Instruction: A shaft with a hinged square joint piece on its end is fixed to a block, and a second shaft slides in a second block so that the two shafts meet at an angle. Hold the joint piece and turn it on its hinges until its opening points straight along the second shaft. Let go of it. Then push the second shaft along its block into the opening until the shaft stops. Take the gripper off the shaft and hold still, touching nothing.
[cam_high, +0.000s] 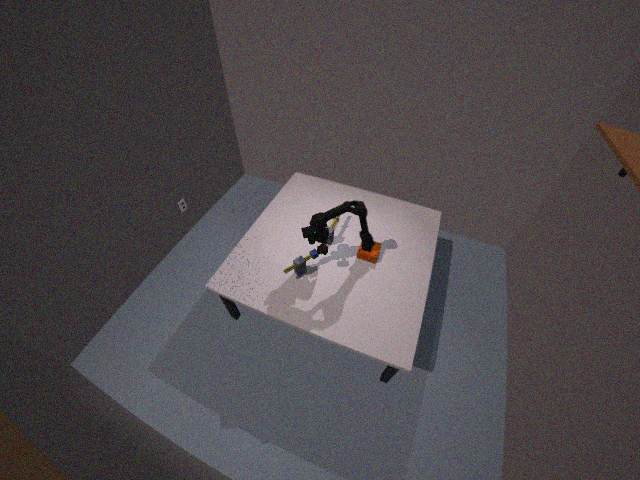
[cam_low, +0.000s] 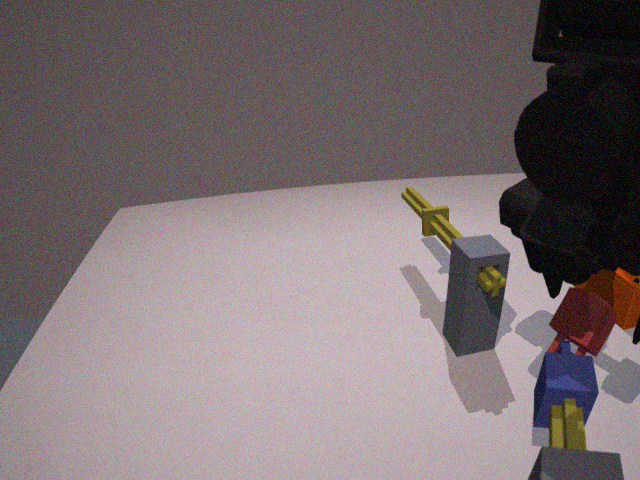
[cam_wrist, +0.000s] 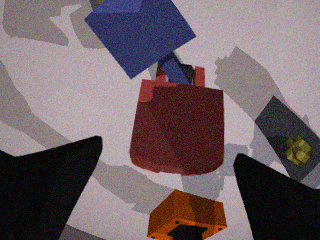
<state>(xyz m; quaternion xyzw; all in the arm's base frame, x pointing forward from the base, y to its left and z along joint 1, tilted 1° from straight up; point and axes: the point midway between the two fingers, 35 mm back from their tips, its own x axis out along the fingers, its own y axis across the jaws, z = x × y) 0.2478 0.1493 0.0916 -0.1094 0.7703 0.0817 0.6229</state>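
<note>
Now: gripper tip 20 mm short of the red joint piece and 10 mm to the right of it.
</note>
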